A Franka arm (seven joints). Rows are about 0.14 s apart.
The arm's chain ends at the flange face. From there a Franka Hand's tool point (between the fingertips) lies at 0.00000 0.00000 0.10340 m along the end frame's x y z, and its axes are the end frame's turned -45 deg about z.
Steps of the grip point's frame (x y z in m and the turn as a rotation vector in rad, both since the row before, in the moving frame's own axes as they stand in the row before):
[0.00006, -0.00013, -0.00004, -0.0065, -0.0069, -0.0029]
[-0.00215, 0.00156, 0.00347, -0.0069, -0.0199, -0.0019]
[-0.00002, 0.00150, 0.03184, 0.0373, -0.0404, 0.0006]
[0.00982, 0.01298, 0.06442, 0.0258, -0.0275, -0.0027]
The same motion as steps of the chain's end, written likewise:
[-0.00002, -0.00111, -0.00004, -0.0095, -0.0003, -0.0029]
[0.00053, 0.00066, 0.00349, -0.0190, -0.0092, -0.0019]
[0.00672, 0.00085, 0.03200, -0.0022, -0.0549, 0.0006]
[0.02002, 0.00210, 0.06449, -0.0012, -0.0377, -0.0027]

